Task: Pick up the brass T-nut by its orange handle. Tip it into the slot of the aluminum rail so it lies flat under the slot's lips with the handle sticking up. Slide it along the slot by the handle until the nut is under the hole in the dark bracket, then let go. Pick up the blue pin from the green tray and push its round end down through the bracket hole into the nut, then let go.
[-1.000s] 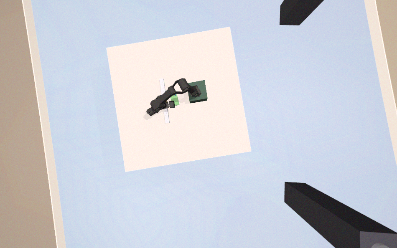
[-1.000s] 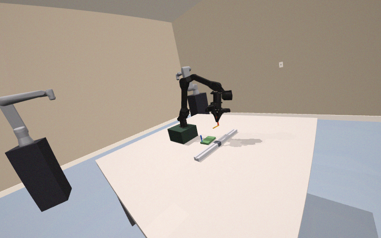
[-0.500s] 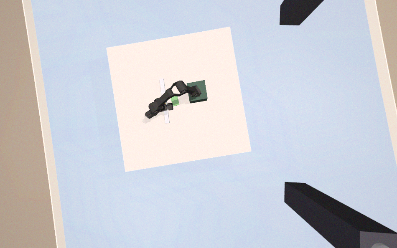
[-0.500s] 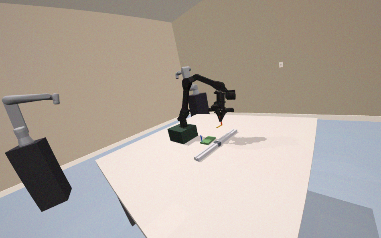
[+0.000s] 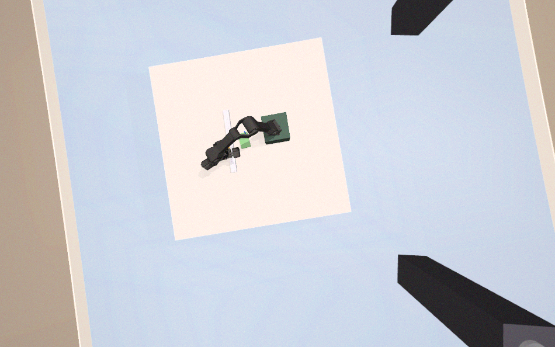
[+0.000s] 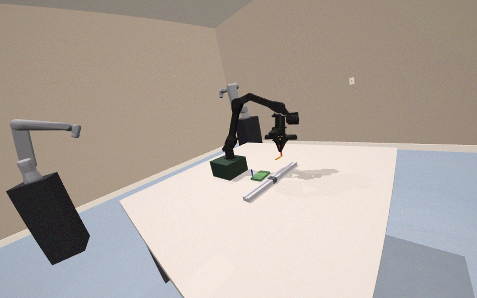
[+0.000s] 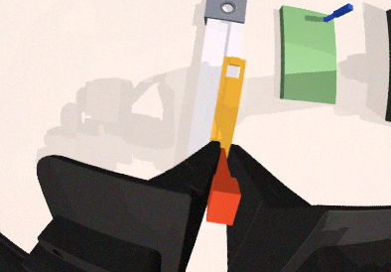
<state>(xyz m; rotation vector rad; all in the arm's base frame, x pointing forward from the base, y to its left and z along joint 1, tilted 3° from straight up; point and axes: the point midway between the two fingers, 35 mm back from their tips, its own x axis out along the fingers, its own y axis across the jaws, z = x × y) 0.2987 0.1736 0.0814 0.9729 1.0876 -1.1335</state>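
Now: the aluminum rail 11 cm to the right of my gripper tip, 11 cm below it and 3 cm ahead of it. From my gripper tip the other things lie so: brass T-nut 2 cm to the right; blue pin 16 cm to the right, 10 cm below, 9 cm behind; green tray 14 cm to the right, 12 cm below, 8 cm behind.
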